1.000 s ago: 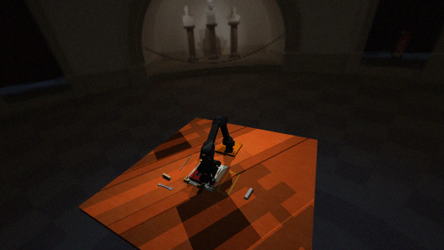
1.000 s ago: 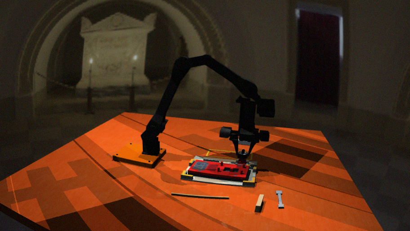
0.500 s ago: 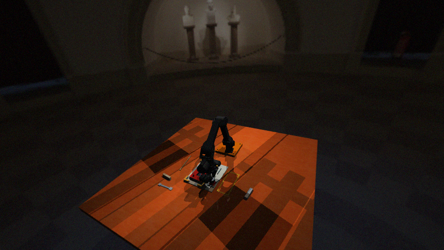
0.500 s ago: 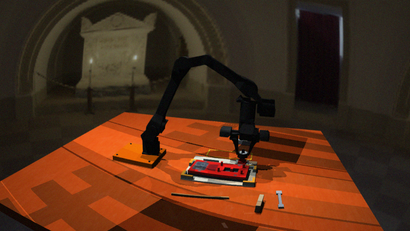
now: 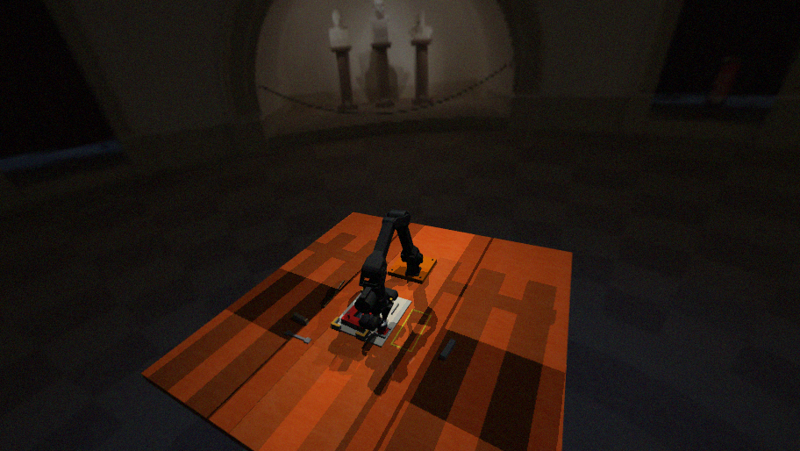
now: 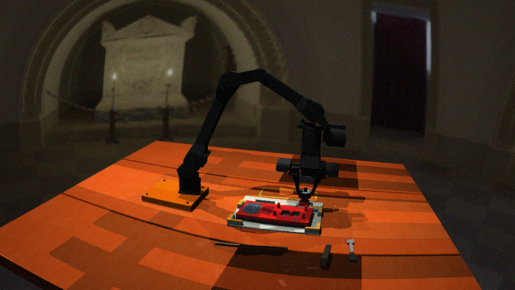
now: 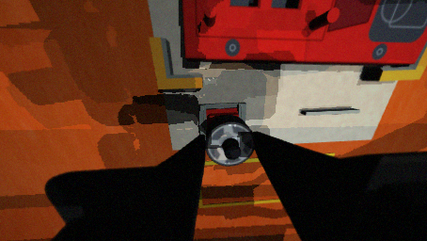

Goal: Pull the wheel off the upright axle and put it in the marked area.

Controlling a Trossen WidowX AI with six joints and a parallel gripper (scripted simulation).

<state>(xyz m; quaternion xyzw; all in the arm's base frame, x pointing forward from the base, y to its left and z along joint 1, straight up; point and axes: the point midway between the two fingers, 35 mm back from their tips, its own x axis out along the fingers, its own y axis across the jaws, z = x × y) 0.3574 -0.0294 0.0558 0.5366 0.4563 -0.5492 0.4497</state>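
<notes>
My gripper tip is now right at the wheel. Round my gripper tip: small wrench 310 mm to the right, 100 mm ahead, 40 mm below; then thin rod 280 mm to the right, 150 mm behind, 40 mm below.
</notes>
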